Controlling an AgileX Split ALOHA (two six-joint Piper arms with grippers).
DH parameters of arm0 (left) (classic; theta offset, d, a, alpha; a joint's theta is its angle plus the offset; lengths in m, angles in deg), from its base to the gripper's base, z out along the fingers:
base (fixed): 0 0 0 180
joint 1: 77.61 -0.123 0 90
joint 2: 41.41 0 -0.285 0
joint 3: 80.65 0 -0.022 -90
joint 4: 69.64 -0.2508 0 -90
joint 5: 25.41 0 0.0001 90
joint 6: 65.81 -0.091 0 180
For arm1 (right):
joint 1: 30.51 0.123 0 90
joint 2: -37.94 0 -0.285 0
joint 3: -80.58 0 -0.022 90
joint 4: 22.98 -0.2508 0 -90
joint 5: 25.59 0 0.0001 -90
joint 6: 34.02 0.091 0 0
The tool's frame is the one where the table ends.
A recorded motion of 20 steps. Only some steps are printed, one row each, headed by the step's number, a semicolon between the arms.
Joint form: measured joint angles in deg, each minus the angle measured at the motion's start. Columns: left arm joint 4, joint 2, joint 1, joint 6, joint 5, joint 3; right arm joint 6, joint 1, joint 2, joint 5, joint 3, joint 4.
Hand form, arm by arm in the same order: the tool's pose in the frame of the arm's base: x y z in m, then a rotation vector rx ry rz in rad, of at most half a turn. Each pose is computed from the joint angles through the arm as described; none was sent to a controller.
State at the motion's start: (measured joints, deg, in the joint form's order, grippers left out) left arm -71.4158 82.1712 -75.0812 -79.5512 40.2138 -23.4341; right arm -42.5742 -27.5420 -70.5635 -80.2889 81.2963 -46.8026
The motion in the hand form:
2: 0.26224 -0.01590 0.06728 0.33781 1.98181 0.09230; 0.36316 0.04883 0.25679 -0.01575 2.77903 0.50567
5: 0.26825 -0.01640 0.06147 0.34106 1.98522 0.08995; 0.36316 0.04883 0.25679 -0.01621 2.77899 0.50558
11: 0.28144 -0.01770 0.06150 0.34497 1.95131 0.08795; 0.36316 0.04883 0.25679 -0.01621 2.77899 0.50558
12: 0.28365 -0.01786 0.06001 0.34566 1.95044 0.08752; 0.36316 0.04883 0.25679 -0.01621 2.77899 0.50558
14: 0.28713 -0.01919 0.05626 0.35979 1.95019 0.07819; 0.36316 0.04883 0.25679 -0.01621 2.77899 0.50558
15: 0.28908 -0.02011 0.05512 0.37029 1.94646 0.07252; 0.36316 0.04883 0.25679 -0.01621 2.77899 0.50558
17: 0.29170 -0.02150 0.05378 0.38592 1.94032 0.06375; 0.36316 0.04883 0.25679 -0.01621 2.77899 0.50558
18: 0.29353 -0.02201 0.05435 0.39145 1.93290 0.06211; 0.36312 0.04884 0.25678 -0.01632 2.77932 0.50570
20: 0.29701 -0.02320 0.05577 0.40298 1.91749 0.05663; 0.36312 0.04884 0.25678 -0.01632 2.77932 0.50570
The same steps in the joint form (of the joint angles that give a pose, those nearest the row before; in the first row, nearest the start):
2: -1.20 1.19 0.00 -0.13 0.19 -1.05; 0.00 0.00 0.00 0.00 0.00 0.05
5: -1.37 3.04 0.00 -0.13 0.26 -2.61; -0.02 0.00 0.00 0.00 0.00 0.05
11: -1.86 4.14 0.00 -0.13 0.37 -5.47; -0.02 0.00 0.00 0.00 0.00 0.05
12: -1.90 4.65 0.00 -0.13 0.37 -6.02; -0.02 0.00 0.00 0.00 0.00 0.05
14: -2.71 5.77 0.00 -0.13 0.38 -7.00; -0.02 0.00 0.00 0.00 0.00 0.05
15: -3.29 6.19 0.00 -0.18 0.37 -7.50; -0.02 0.00 0.00 0.00 0.00 0.05
17: -4.17 6.70 0.00 -0.24 0.37 -8.19; -0.02 0.00 0.00 0.00 0.00 0.05
18: -4.47 6.74 0.00 -0.31 0.37 -8.57; -0.02 0.00 0.00 -0.02 0.00 0.05
20: -5.19 6.74 0.00 -0.36 0.38 -9.31; -0.02 0.00 0.00 -0.02 0.00 0.05

